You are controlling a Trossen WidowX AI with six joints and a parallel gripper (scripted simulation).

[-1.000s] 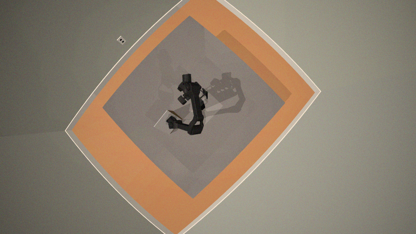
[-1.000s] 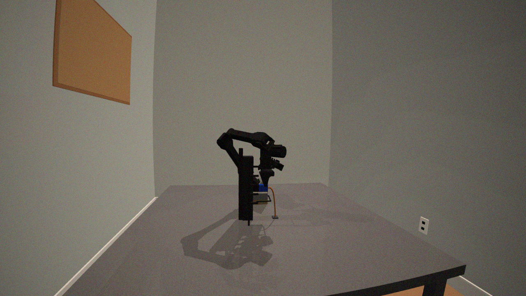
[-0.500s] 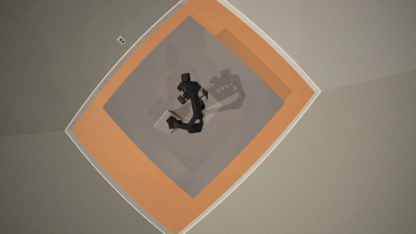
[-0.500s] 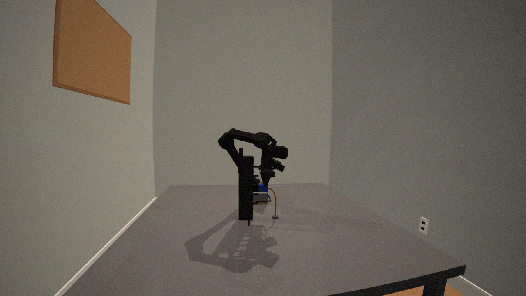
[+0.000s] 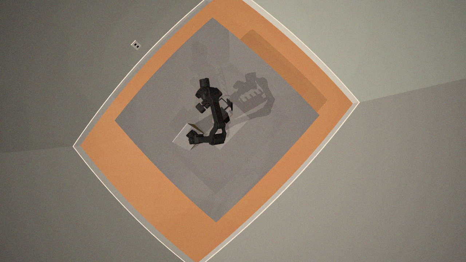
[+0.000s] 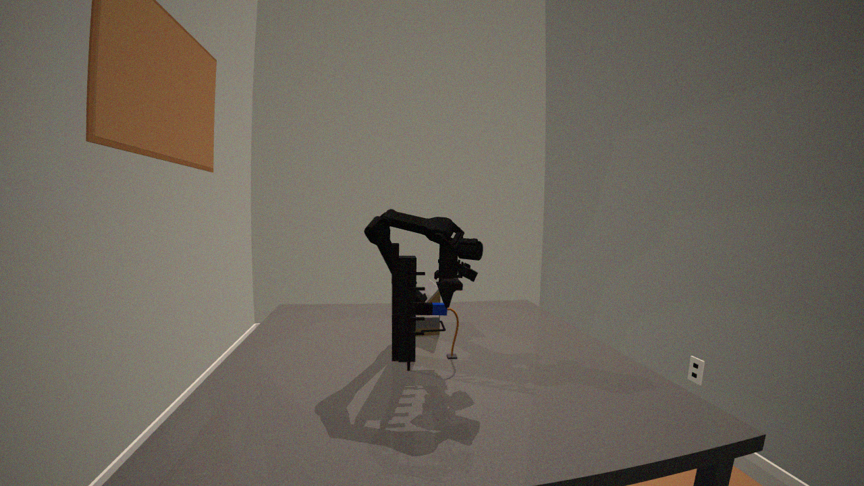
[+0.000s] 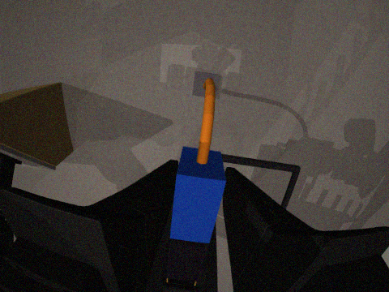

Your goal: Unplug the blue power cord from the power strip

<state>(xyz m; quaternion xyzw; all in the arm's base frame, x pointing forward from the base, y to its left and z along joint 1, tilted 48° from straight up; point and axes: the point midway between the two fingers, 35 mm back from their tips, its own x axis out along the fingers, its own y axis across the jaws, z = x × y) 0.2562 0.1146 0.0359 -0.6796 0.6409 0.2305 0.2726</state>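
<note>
My gripper tip is 40 mm to the left of the blue plug.
</note>
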